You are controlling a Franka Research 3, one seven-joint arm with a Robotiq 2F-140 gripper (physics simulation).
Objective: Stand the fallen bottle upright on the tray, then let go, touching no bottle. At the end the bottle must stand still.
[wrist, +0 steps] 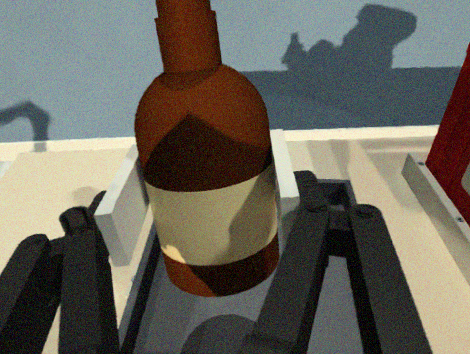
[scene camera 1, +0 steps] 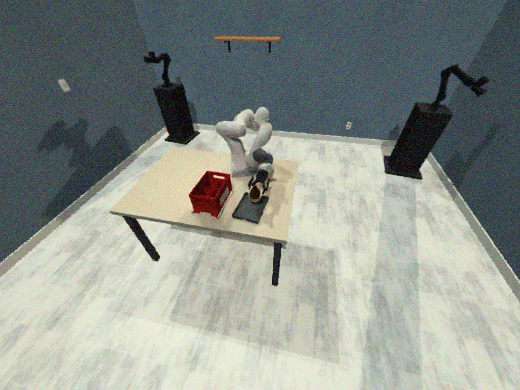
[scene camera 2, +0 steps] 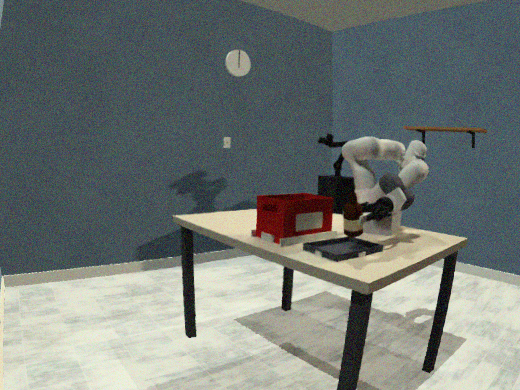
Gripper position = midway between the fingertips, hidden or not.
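Note:
My gripper [wrist: 209, 159], visible. Brown bottle [wrist: 201, 128], visible too.

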